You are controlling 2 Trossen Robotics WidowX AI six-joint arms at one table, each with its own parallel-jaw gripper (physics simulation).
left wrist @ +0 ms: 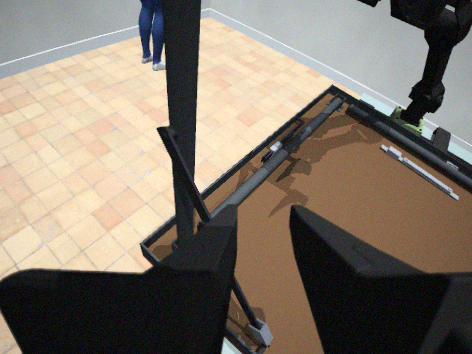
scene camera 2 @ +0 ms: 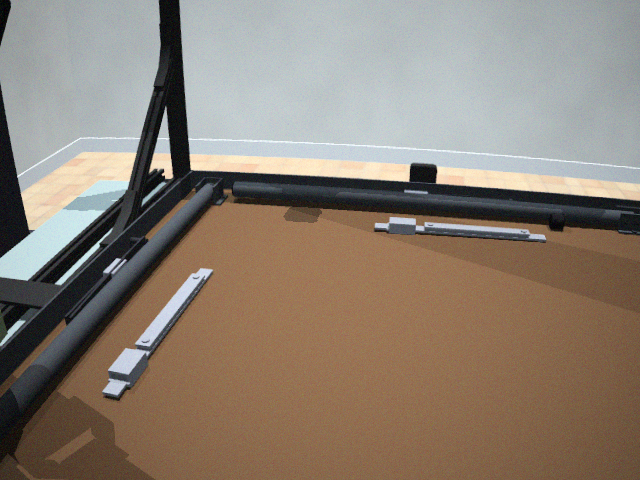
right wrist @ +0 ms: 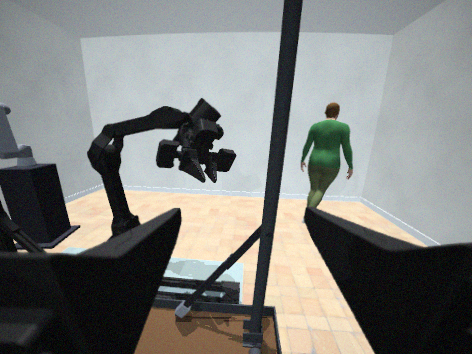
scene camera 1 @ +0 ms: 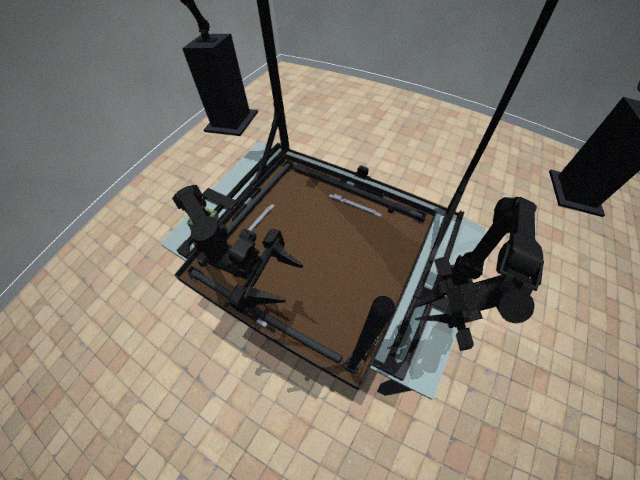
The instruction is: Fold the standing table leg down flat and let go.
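Observation:
The dark table leg (scene camera 1: 373, 325) (left wrist: 182, 100) (right wrist: 275, 150) stands upright at a corner of the brown table panel (scene camera 1: 330, 258) (scene camera 2: 361, 310) (left wrist: 350, 215). Its slanted brace (left wrist: 186, 177) (right wrist: 227, 262) joins it to the panel edge. My left gripper (scene camera 1: 417, 310) (left wrist: 263, 214) (right wrist: 210, 181) is partly open and empty, raised to the right of the leg in scene camera 1 and apart from it; the leg shows beyond its left-hand finger in the left wrist view. My right gripper (scene camera 1: 292, 283) (right wrist: 244, 213) is wide open and empty over the panel. The leg does not show in scene camera 2.
Folded round legs (scene camera 1: 299, 338) (scene camera 2: 129, 279) lie along the panel's edges. Two pale latch bars (scene camera 2: 173, 310) (scene camera 2: 475, 230) lie on the panel. Tall frame posts (scene camera 1: 272, 77) (scene camera 1: 504, 103) rise at the far corners. A person in green (right wrist: 328, 145) is beyond the table.

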